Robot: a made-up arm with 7 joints. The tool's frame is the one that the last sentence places. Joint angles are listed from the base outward.
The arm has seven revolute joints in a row. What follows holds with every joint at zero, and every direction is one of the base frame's. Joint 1 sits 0.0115 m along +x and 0.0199 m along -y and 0.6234 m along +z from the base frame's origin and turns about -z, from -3.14 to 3.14 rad. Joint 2 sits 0.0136 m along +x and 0.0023 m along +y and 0.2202 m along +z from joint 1 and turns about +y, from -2.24 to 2.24 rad. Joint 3 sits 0.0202 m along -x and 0.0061 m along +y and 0.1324 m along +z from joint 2 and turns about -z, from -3.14 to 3.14 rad. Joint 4 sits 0.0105 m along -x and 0.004 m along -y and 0.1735 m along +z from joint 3 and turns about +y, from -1.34 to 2.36 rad. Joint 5 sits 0.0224 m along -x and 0.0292 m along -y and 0.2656 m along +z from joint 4 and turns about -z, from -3.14 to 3.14 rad. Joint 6 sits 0.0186 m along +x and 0.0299 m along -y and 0.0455 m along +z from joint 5 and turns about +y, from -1.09 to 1.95 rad. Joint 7 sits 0.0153 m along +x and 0.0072 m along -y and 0.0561 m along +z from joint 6 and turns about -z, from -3.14 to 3.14 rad. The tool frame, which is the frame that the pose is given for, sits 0.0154 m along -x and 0.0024 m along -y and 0.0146 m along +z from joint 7; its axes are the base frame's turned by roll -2.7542, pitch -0.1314 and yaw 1.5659 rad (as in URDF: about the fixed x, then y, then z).
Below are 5 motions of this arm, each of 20 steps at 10 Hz.
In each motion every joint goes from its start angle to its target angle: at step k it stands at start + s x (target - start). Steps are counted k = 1, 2, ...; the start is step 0. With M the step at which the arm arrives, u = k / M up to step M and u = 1 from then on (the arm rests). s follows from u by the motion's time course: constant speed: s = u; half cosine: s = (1 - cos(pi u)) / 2; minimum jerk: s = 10 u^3 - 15 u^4 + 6 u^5.
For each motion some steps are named. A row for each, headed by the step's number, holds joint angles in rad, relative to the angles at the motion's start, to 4 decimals.
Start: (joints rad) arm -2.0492 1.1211 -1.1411 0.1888 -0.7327 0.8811 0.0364
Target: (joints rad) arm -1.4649 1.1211 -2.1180 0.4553 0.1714 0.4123 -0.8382
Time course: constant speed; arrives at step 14
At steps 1, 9, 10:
1: 0.0417 0.0000 -0.0698 0.0190 0.0646 -0.0335 -0.0625
9: 0.3756 0.0000 -0.6280 0.1713 0.5812 -0.3014 -0.5622
10: 0.4174 0.0000 -0.6978 0.1904 0.6458 -0.3349 -0.6247

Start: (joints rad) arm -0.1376 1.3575 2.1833 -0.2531 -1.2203 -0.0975 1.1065
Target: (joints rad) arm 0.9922 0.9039 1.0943 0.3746 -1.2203 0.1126 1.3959
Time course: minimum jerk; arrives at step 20
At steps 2, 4, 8, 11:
2: 0.0097 -0.0039 -0.0093 0.0054 0.0000 0.0018 0.0025
4: 0.0654 -0.0263 -0.0631 0.0364 0.0000 0.0122 0.0168
8: 0.3586 -0.1440 -0.3457 0.1993 0.0000 0.0667 0.0919
11: 0.6701 -0.2690 -0.6459 0.3723 0.0000 0.1246 0.1717

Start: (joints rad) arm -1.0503 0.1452 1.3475 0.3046 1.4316 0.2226 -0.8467
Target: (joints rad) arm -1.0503 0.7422 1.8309 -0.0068 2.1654 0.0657 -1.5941
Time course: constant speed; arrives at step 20
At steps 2, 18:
2: 0.0000 0.0597 0.0483 -0.0311 0.0734 -0.0157 -0.0747
18: 0.0000 0.5373 0.4351 -0.2803 0.6604 -0.1412 -0.6727

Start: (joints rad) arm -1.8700 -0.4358 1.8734 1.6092 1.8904 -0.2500 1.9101
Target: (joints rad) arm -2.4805 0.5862 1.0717 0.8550 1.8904 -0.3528 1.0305
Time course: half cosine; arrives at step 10
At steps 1, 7, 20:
1: -0.0149 0.0250 -0.0196 -0.0185 0.0000 -0.0025 -0.0215
7: -0.4847 0.8114 -0.6365 -0.5988 0.0000 -0.0816 -0.6983
20: -0.6105 1.0220 -0.8017 -0.7542 0.0000 -0.1028 -0.8796

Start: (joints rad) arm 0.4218 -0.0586 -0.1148 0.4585 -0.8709 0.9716 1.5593
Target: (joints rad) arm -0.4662 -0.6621 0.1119 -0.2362 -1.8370 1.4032 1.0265
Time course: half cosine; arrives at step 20
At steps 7, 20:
7: -0.2424 -0.1648 0.0619 -0.1897 -0.2637 0.1178 -0.1455
20: -0.8880 -0.6035 0.2267 -0.6947 -0.9661 0.4316 -0.5328

